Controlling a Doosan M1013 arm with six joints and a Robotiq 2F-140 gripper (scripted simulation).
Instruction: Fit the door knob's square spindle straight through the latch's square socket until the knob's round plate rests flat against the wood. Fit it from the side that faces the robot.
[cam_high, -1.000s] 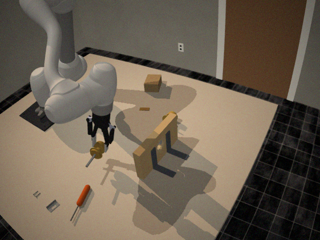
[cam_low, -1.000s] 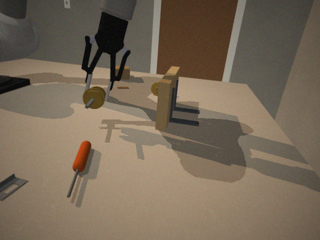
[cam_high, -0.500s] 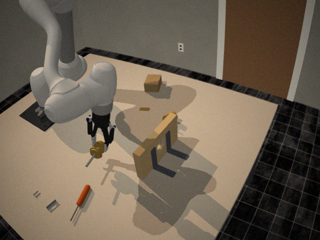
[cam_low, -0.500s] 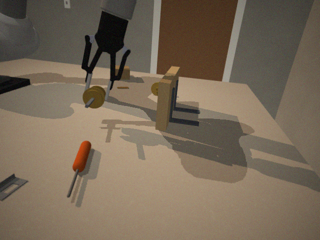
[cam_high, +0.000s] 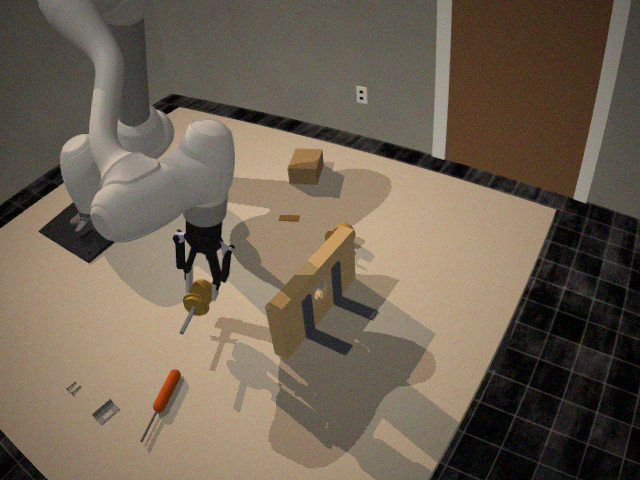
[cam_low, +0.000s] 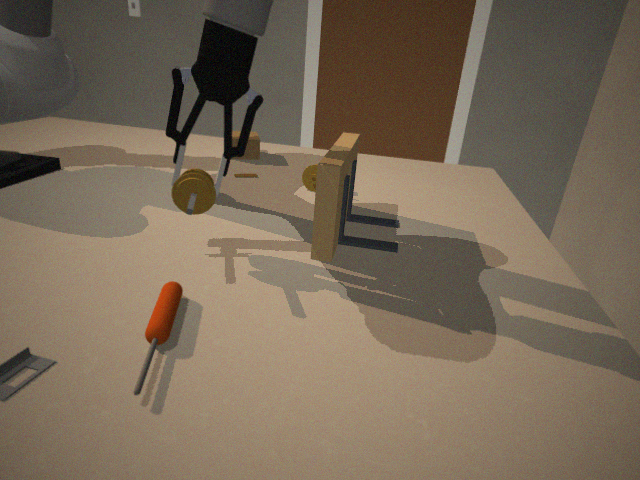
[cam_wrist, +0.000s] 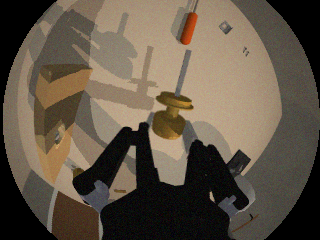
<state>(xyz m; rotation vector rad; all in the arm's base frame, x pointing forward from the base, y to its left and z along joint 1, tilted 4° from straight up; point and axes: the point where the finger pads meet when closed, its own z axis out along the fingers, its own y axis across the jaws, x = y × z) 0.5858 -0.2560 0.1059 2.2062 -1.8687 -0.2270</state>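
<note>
The latch socket lies 23 cm ahead of my hand, 10 cm to the left of it and 4 cm below it. From my hand the other things lie so: orange-handled screwdriver: 28 cm to the right, 11 cm below, 2 cm ahead; then upright wooden board: 23 cm ahead, 10 cm to the left, 4 cm below; then brass door knob: 4 cm to the right, 3 cm below.
</note>
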